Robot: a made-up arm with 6 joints.
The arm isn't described. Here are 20 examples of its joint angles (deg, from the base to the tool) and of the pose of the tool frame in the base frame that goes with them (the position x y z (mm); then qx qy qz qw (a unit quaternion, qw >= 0)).
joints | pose
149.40 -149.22 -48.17 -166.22 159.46 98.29 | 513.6 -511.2 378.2 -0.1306 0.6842 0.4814 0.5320
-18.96 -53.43 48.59 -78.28 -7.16 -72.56 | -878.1 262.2 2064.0 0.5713 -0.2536 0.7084 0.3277
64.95 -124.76 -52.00 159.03 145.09 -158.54 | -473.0 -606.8 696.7 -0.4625 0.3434 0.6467 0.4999
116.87 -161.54 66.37 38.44 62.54 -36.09 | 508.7 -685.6 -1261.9 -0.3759 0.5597 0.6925 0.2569
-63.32 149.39 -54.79 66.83 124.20 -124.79 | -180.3 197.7 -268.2 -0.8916 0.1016 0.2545 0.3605
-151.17 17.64 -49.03 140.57 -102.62 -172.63 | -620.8 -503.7 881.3 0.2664 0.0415 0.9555 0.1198
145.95 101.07 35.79 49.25 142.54 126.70 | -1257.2 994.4 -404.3 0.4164 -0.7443 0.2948 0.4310
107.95 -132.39 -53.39 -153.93 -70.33 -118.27 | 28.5 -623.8 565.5 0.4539 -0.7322 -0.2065 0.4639
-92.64 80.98 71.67 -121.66 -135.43 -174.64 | 7.3 -1935.6 410.3 -0.6927 -0.4320 0.0145 0.5774
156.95 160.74 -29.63 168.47 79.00 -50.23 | 352.5 -345.7 -438.8 0.2364 -0.7193 0.1198 0.6422
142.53 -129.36 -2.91 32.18 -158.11 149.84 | 1254.6 -765.6 419.0 0.4880 0.7168 -0.4953 0.0527
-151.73 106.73 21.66 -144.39 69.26 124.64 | -861.2 -632.8 -655.2 -0.7746 -0.3703 0.4143 0.3020
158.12 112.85 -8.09 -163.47 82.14 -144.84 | -597.2 49.9 -616.9 0.9065 -0.1045 0.1613 0.3758
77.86 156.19 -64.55 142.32 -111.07 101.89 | -195.1 -215.4 -56.1 -0.2684 0.4918 -0.0367 0.8275
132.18 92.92 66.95 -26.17 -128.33 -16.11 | -1127.7 1490.3 22.1 -0.8129 0.5473 0.1948 0.0409
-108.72 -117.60 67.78 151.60 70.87 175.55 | 744.3 1692.7 -172.2 -0.7324 -0.3640 -0.2998 0.4912
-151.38 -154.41 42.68 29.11 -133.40 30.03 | 1039.9 750.4 -839.6 -0.4565 -0.1389 -0.8785 0.0237
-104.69 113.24 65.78 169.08 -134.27 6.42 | -242.3 -1635.8 -525.4 0.3355 -0.6530 0.3808 0.5621
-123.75 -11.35 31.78 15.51 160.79 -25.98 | -345.7 -198.6 2252.9 -0.8640 -0.3323 0.3184 0.2045
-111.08 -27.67 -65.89 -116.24 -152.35 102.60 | 64.8 -57.9 881.3 -0.0027 -0.3980 0.2124 0.8925
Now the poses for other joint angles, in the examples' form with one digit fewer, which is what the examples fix.
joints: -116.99 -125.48 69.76 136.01 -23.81 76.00
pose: 893 1463 -485 -0.326 0.066 0.661 0.672
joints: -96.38 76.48 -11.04 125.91 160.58 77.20
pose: -37 -1298 -47 -0.393 -0.569 -0.173 0.702
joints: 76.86 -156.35 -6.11 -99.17 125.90 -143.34
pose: -278 -1064 54 0.185 0.126 0.172 0.959
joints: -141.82 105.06 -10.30 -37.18 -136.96 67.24
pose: -594 -280 -488 0.757 -0.341 0.431 0.352
